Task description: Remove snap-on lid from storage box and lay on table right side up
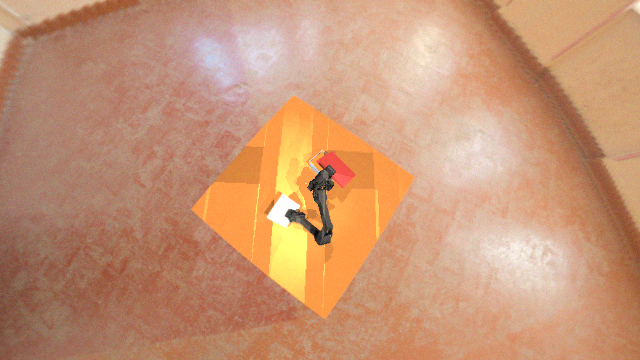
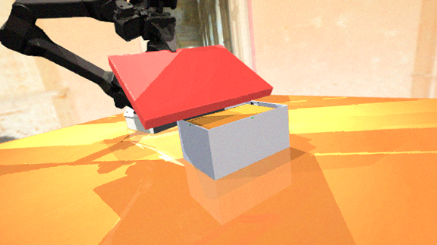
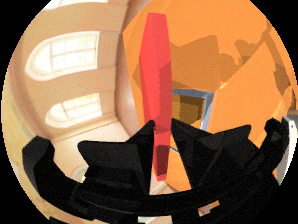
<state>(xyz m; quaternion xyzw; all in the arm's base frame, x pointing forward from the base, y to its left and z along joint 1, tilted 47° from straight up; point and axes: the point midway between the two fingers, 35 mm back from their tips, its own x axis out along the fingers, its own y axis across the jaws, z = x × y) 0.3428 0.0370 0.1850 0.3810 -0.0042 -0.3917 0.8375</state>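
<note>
My gripper tip is 7 cm short of the red lid, 4 cm above it and 2 cm to the left of it. Round my gripper tip: grey storage box 18 cm below, 8 cm ahead, 7 cm to the left.
</note>
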